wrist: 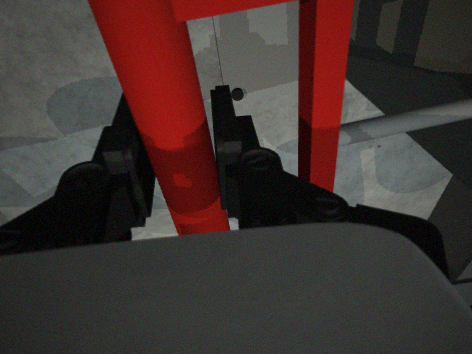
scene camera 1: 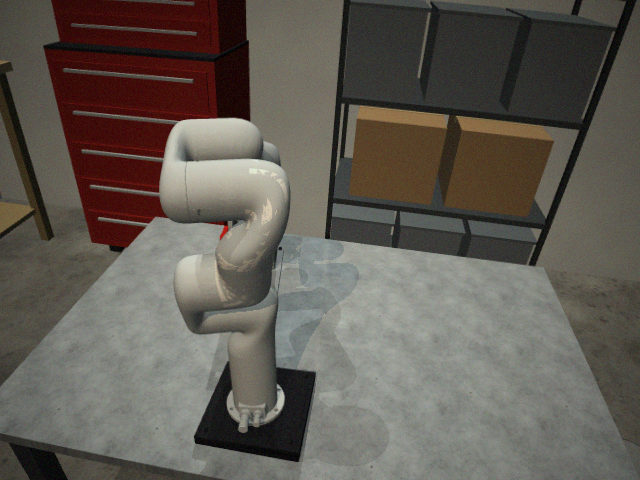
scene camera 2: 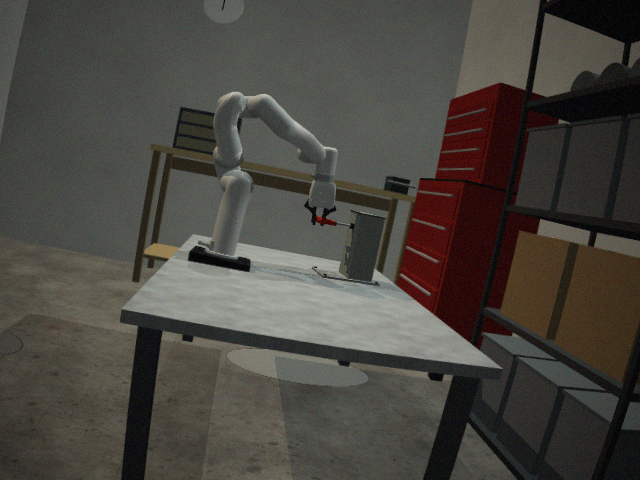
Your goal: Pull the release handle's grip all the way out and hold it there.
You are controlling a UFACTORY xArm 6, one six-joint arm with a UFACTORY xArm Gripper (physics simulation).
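The release handle's red grip (scene camera 2: 325,221) (wrist: 155,75) is a round bar, joined by a crosspiece to a parallel square red bar (wrist: 325,100). A pale rod (scene camera 2: 343,224) (wrist: 410,122) runs from the handle to the upright grey-green housing (scene camera 2: 369,248), and a clear length of rod shows between them. My gripper (scene camera 2: 319,219) (wrist: 182,122) points down and is shut on the round grip, with one black finger on each side. In scene camera 1 the arm hides the gripper and most of the handle; a small red part (scene camera 1: 223,232) shows beside the arm.
The housing stands near the far edge of the grey table (scene camera 1: 465,361) (scene camera 2: 310,320), with a thin dark frame line on the table at its foot. The arm's black base plate (scene camera 1: 289,413) (scene camera 2: 219,259) is at the other end. Red drawer cabinets (scene camera 2: 449,227) stand beyond the table.
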